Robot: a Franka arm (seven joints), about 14 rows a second.
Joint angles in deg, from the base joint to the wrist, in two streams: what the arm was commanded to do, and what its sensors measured. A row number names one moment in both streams.
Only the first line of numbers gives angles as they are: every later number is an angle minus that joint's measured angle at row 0.
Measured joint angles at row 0:
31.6 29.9 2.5 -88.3 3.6 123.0 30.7
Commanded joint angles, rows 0 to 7:
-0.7 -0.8 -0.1 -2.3 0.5 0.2 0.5
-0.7 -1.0 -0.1 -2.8 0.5 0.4 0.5
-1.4 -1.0 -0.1 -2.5 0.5 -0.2 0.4
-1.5 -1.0 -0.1 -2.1 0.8 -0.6 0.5
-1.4 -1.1 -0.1 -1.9 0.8 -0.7 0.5
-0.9 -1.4 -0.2 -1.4 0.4 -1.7 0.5
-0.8 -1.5 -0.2 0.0 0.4 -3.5 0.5
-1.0 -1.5 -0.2 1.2 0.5 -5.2 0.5
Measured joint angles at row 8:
-0.6 -0.5 -0.3 -0.3 0.1 -2.0 0.0
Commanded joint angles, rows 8 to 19:
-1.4 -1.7 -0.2 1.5 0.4 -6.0 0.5
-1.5 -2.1 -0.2 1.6 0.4 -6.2 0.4
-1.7 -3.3 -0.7 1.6 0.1 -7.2 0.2
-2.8 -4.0 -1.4 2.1 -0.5 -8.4 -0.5
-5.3 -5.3 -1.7 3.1 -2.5 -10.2 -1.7
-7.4 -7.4 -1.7 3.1 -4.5 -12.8 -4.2
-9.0 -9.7 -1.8 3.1 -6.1 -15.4 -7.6
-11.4 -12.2 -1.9 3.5 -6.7 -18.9 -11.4
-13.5 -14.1 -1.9 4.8 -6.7 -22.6 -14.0
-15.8 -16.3 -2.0 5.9 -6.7 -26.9 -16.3
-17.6 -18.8 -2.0 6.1 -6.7 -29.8 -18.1
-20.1 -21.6 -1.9 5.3 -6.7 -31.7 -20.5
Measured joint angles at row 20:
-16.6 -16.6 -2.8 6.7 -5.9 -28.0 -16.8
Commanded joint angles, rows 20 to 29:
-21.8 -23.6 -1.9 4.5 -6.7 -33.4 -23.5
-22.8 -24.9 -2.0 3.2 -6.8 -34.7 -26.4
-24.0 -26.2 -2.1 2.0 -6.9 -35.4 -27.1
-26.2 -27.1 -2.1 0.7 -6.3 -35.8 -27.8
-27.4 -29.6 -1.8 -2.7 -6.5 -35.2 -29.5
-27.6 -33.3 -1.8 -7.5 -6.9 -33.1 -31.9
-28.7 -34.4 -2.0 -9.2 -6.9 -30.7 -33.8
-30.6 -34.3 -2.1 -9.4 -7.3 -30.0 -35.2
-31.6 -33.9 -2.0 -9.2 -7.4 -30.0 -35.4
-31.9 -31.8 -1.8 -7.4 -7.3 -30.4 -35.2
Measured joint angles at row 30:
-30.0 -32.0 -2.8 -6.3 -6.6 -31.9 -33.8
